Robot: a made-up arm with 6 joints.
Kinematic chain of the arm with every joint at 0, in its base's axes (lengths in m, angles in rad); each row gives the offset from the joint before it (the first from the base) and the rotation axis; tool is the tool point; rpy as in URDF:
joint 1: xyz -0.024 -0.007 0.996 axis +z
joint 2: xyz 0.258 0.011 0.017 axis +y
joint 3: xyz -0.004 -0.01 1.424 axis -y
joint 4: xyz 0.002 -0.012 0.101 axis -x
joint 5: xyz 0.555 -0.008 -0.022 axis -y
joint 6: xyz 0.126 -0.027 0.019 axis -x
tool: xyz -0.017 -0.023 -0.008 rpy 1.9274 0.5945 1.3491
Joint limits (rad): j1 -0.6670..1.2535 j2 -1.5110..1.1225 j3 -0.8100..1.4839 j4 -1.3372..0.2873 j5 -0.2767..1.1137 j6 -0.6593..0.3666
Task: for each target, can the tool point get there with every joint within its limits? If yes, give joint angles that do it. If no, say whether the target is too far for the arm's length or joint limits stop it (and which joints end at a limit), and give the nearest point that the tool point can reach.
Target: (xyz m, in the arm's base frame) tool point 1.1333 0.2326 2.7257
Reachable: yes | joints 0.2620 0.2435 0.5706 0.0396 0.3034 0.0367
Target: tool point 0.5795 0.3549 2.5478
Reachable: yes | joints 0.6082 -0.1421 -0.0435 -1.1386 0.3519 -0.4838
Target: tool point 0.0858 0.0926 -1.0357
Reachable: no: joint limits stop it (at a limit: joint 2, joint 3, joint 6) | nearest point 0.9651 0.8903 0.9974 | short by 2.354 m
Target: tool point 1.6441 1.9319 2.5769
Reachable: no: too far | nearest point 1.2773 1.5056 2.1944 | short by 0.680 m
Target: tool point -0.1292 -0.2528 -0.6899
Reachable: no: joint limits stop it (at a limit: joint 1, joint 2, joint 3, joint 5, joint 6) | nearest point 1.0061 -0.8626 0.9964 | short by 2.122 m
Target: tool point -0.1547 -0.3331 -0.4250
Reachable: no: joint limits stop it (at a limit: joint 1, joint 2, joint 3, joint 5, joint 6) | nearest point 1.0048 -0.8667 0.9958 | short by 1.910 m
